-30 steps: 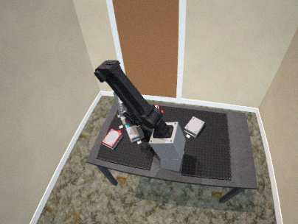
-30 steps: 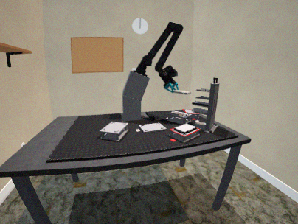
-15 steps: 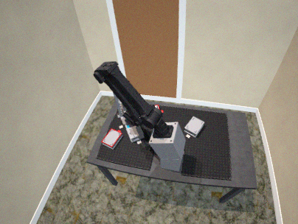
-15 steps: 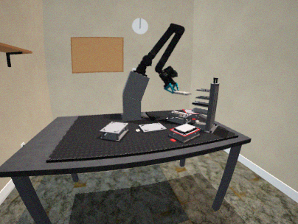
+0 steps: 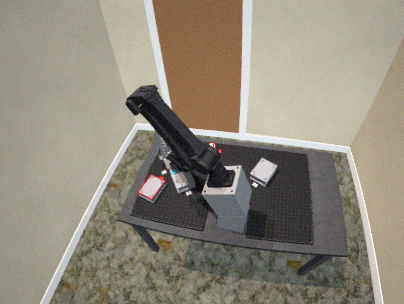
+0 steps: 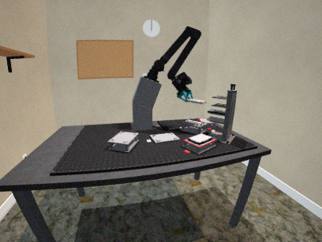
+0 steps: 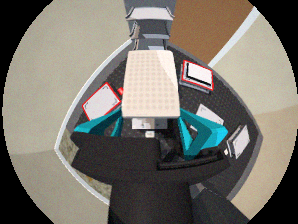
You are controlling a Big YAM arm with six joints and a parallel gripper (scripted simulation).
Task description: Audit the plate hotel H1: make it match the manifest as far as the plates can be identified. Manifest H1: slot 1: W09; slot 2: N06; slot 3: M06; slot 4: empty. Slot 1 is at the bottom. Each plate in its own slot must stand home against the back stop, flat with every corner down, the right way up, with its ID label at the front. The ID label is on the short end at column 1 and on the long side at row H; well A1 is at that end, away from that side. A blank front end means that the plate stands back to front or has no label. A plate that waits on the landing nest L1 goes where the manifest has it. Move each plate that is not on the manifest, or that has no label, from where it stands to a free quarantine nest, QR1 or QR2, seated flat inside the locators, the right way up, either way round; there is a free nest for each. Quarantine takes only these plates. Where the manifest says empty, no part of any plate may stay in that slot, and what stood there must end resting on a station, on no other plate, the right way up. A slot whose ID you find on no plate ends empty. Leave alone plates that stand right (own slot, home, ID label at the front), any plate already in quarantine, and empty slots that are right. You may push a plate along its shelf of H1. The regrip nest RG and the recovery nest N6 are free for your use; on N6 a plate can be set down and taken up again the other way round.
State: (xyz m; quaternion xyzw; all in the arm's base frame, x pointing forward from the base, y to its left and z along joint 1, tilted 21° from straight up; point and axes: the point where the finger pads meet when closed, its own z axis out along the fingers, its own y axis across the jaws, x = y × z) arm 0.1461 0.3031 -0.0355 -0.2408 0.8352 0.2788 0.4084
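The white well plate is 5 cm ahead of my hand and 4 cm to the left of it.
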